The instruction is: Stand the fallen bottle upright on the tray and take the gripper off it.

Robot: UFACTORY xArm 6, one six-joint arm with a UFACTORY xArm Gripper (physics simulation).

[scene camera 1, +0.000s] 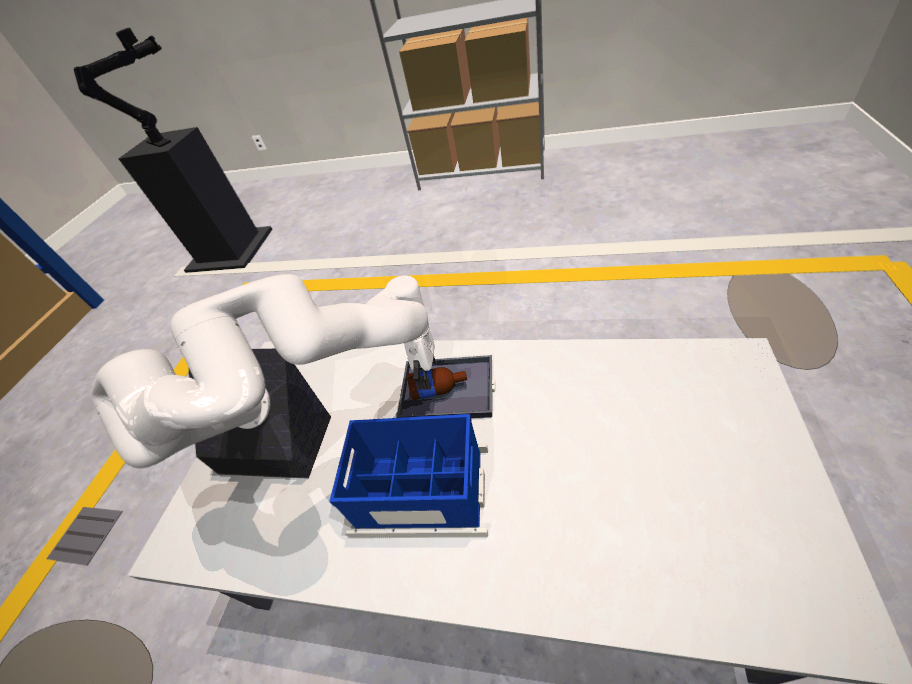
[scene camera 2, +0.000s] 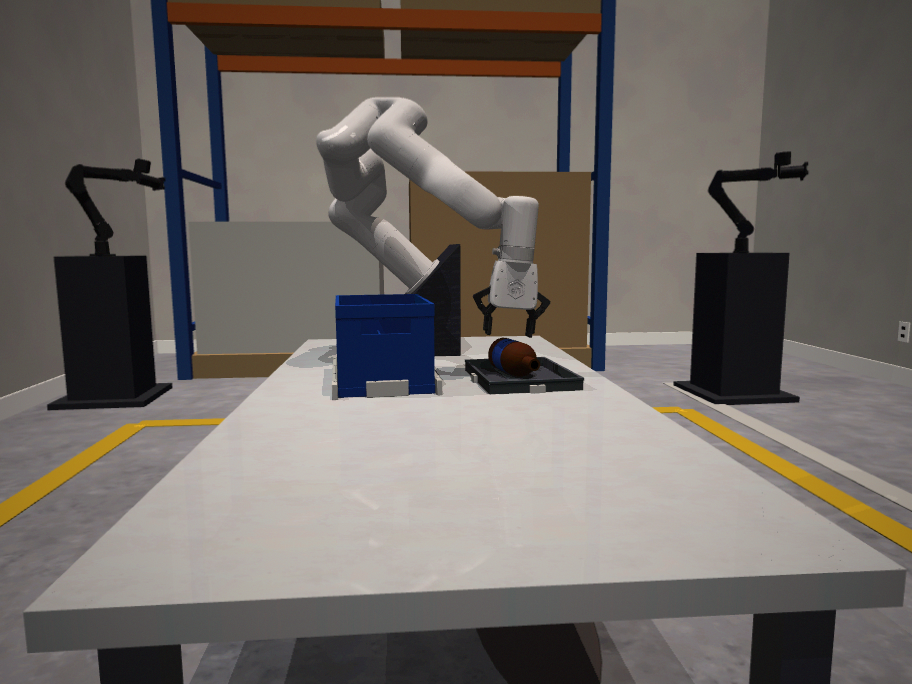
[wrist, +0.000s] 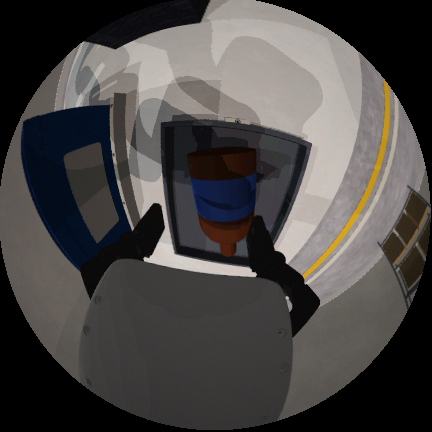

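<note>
The brown bottle, with a blue label, lies on its side in the dark tray. Its neck points away from the robot's base, to the right in scene camera 1 and towards the viewer in scene camera 2. My gripper is open and empty. It points down, and its fingertips are a little above the bottle in scene camera 2. In the wrist view the right finger overlaps the edge of the bottle near its shoulder.
A blue crate with compartments stands beside the tray on the white table. Low pale strips edge the crate. The black robot stand is behind. A shelf unit stands far off by the wall.
</note>
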